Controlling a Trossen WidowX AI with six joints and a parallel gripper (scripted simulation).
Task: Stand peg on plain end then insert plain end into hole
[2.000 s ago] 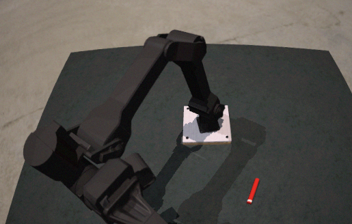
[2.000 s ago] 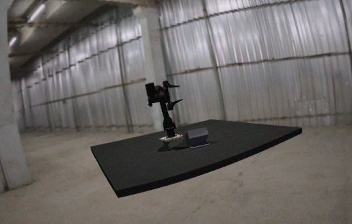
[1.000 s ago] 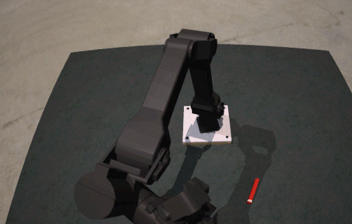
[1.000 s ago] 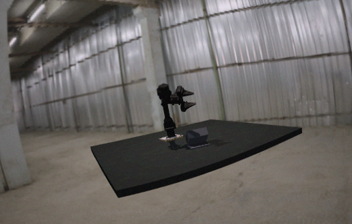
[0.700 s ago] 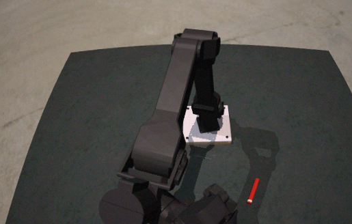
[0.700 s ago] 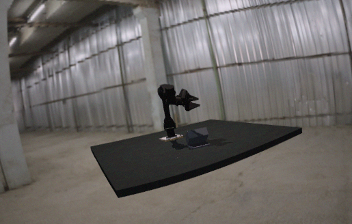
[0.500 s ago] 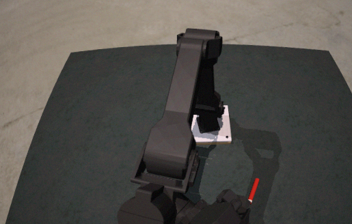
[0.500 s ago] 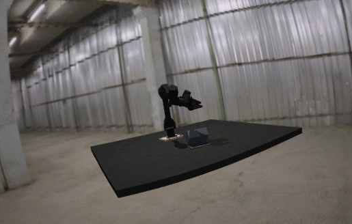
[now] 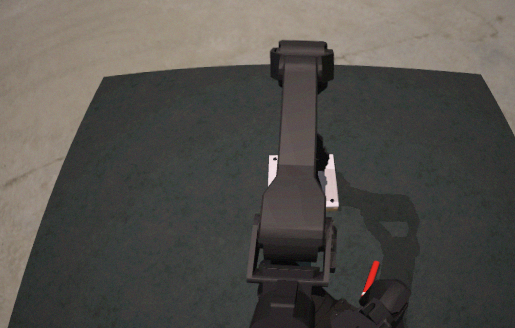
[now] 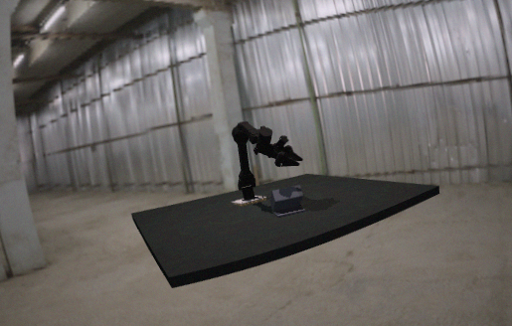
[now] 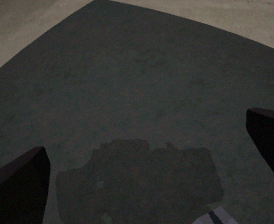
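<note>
My gripper tip is 210 mm above the red peg, 200 mm past it and 70 mm to the right of it. The rest, counted from my gripper tip: sloped grey panel: 150 mm below, 70 mm to the right, 50 mm behind.
</note>
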